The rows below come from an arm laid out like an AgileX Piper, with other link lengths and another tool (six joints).
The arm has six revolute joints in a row. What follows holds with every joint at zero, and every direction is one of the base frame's. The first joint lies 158.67 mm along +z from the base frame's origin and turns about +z. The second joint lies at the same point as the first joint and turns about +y. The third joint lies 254.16 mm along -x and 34.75 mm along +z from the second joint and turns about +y. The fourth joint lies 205.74 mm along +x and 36.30 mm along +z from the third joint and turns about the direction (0.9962, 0, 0.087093). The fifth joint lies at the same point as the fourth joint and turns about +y. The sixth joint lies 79.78 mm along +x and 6.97 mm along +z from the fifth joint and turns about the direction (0.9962, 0, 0.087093). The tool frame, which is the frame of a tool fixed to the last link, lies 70.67 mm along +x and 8.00 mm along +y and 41.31 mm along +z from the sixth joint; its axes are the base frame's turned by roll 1.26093, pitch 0.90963 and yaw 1.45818 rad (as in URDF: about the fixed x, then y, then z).
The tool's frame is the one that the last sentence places.
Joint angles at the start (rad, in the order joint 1, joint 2, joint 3, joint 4, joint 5, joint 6): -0.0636 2.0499 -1.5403 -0.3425 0.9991 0.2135
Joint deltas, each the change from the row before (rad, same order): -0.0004 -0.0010 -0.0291 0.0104 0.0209 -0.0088; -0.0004 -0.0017 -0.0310 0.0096 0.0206 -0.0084; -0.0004 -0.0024 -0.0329 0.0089 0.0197 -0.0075; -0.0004 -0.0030 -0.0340 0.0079 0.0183 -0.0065; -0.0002 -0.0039 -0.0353 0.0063 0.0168 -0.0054; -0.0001 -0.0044 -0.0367 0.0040 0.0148 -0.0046; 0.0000 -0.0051 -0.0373 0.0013 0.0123 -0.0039; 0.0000 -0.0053 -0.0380 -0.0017 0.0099 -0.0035; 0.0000 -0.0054 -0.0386 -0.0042 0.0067 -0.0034; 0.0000 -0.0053 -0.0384 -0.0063 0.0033 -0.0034; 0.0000 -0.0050 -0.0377 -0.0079 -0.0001 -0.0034; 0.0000 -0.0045 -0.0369 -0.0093 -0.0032 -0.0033; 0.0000 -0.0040 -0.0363 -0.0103 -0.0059 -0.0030; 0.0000 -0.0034 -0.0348 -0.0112 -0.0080 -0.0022; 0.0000 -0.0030 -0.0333 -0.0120 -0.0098 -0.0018
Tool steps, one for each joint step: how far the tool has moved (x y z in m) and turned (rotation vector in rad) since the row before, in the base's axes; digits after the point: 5 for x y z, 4 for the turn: 0.00282 0.00027 0.00641 0.0048 -0.0082 -0.0026; 0.00306 0.00023 0.00730 0.0043 -0.0112 -0.0022; 0.00334 0.00019 0.00826 0.0039 -0.0148 -0.0021; 0.00347 0.00013 0.00902 0.0033 -0.0181 -0.0020; 0.00360 0.00007 0.01001 0.0021 -0.0219 -0.0016; 0.00375 -0.00011 0.01095 0.0001 -0.0258 -0.0009; 0.00375 -0.00032 0.01182 -0.0024 -0.0295 -0.0001; 0.00370 -0.00061 0.01254 -0.0053 -0.0326 0.0006; 0.00369 -0.00082 0.01327 -0.0079 -0.0363 0.0015; 0.00356 -0.00097 0.01370 -0.0102 -0.0390 0.0024; 0.00338 -0.00105 0.01391 -0.0120 -0.0412 0.0031; 0.00316 -0.00111 0.01397 -0.0136 -0.0427 0.0035; 0.00291 -0.00113 0.01406 -0.0148 -0.0441 0.0037; 0.00255 -0.00115 0.01376 -0.0155 -0.0442 0.0032; 0.00216 -0.00115 0.01350 -0.0163 -0.0440 0.0030
